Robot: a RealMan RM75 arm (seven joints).
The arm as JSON. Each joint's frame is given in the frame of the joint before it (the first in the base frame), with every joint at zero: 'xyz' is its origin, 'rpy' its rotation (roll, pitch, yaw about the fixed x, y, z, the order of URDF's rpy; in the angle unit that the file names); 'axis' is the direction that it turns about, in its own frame. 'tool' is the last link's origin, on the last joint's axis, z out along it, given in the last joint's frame.
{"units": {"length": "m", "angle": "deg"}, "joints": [
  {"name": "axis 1", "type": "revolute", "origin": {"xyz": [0.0, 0.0, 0.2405], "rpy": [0.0, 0.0, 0.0]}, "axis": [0.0, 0.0, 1.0]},
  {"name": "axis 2", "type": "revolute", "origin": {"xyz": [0.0, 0.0, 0.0], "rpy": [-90.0, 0.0, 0.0]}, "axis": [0.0, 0.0, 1.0]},
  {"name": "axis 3", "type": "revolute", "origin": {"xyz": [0.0, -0.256, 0.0], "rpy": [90.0, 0.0, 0.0]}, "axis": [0.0, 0.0, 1.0]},
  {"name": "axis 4", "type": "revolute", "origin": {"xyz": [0.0, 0.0, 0.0], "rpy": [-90.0, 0.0, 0.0]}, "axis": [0.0, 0.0, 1.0]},
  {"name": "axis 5", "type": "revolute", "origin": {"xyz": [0.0, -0.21, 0.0], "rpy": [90.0, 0.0, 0.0]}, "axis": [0.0, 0.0, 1.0]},
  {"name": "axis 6", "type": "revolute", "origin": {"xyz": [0.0, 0.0, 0.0], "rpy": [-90.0, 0.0, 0.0]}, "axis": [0.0, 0.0, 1.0]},
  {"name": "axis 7", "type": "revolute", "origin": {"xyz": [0.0, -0.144, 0.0], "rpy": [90.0, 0.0, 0.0]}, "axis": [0.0, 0.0, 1.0]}
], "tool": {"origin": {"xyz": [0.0, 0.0, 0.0], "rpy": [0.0, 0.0, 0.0]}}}
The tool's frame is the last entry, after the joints.
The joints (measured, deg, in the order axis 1, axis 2, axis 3, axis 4, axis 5, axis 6, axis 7), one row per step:
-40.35, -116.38, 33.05, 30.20, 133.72, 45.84, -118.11
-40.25, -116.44, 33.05, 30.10, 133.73, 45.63, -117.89
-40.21, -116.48, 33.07, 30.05, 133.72, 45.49, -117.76
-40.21, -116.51, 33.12, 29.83, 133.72, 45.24, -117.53
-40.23, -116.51, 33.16, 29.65, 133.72, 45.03, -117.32
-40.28, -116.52, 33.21, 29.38, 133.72, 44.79, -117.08
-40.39, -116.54, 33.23, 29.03, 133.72, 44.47, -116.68
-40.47, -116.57, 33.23, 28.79, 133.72, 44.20, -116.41
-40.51, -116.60, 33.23, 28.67, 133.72, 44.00, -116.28
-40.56, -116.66, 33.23, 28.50, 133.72, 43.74, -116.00
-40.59, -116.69, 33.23, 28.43, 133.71, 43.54, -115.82
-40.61, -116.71, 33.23, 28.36, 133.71, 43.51, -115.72
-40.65, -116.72, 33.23, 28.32, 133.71, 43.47, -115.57
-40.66, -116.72, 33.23, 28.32, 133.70, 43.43, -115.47
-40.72, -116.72, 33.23, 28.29, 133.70, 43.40, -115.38
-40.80, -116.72, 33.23, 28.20, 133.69, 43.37, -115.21
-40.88, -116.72, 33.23, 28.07, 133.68, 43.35, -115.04
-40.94, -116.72, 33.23, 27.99, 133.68, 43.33, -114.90
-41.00, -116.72, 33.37, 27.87, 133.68, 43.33, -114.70
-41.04, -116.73, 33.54, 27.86, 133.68, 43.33, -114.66
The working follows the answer.
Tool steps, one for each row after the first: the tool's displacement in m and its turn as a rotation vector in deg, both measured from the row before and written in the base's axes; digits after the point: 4 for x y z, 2 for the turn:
-0.0010, -0.0007, -0.0007, 0.00, 0.18, 0.06
-0.0004, -0.0003, -0.0004, 0.01, 0.11, 0.01
-0.0005, -0.0003, -0.0010, -0.07, 0.19, 0.00
-0.0004, -0.0001, -0.0006, -0.04, 0.19, -0.03
-0.0003, -0.0002, -0.0011, -0.10, 0.19, -0.04
-0.0001, 0.0000, -0.0013, -0.12, 0.28, -0.13
-0.0001, 0.0001, -0.0010, -0.04, 0.20, -0.07
-0.0001, 0.0001, -0.0005, 0.02, 0.12, -0.01
-0.0001, 0.0000, -0.0009, -0.02, 0.21, -0.08
-0.0001, 0.0002, -0.0003, 0.05, 0.17, -0.06
0.0001, -0.0001, -0.0005, -0.06, 0.04, -0.05
0.0002, 0.0001, -0.0002, -0.04, 0.10, -0.11
0.0000, 0.0001, 0.0001, 0.01, 0.08, -0.07
0.0004, 0.0003, -0.0001, -0.02, 0.06, -0.10
0.0004, 0.0003, -0.0004, -0.08, 0.08, -0.14
0.0004, 0.0001, -0.0006, -0.11, 0.06, -0.13
0.0003, 0.0001, -0.0003, -0.07, 0.07, -0.11
0.0004, 0.0000, -0.0008, -0.23, 0.16, -0.20
0.0005, 0.0002, -0.0004, -0.14, 0.11, -0.14

Tool pose at each row, in the base's axes (x y z in m, rotation vector in deg; rounded; the steps above come from the unrounded poses):
-0.3216, 0.4229, 0.0260, -111.21, -76.20, -17.42
-0.3226, 0.4221, 0.0254, -111.15, -76.14, -17.22
-0.3230, 0.4219, 0.0250, -111.13, -76.06, -17.11
-0.3236, 0.4215, 0.0240, -111.16, -75.97, -16.87
-0.3239, 0.4214, 0.0234, -111.20, -75.82, -16.67
-0.3242, 0.4213, 0.0224, -111.29, -75.71, -16.44
-0.3243, 0.4213, 0.0210, -111.46, -75.45, -16.15
-0.3244, 0.4214, 0.0201, -111.52, -75.28, -15.96
-0.3245, 0.4215, 0.0196, -111.50, -75.18, -15.86
-0.3245, 0.4215, 0.0186, -111.56, -74.97, -15.68
-0.3246, 0.4216, 0.0184, -111.54, -74.79, -15.57
-0.3245, 0.4215, 0.0179, -111.62, -74.75, -15.51
-0.3243, 0.4217, 0.0177, -111.73, -74.59, -15.45
-0.3243, 0.4218, 0.0178, -111.75, -74.47, -15.41
-0.3240, 0.4221, 0.0177, -111.83, -74.34, -15.38
-0.3235, 0.4223, 0.0173, -111.98, -74.18, -15.32
-0.3231, 0.4225, 0.0167, -112.16, -74.07, -15.26
-0.3228, 0.4226, 0.0164, -112.29, -73.94, -15.20
-0.3224, 0.4226, 0.0156, -112.61, -73.73, -14.99
-0.3219, 0.4228, 0.0152, -112.81, -73.57, -14.86

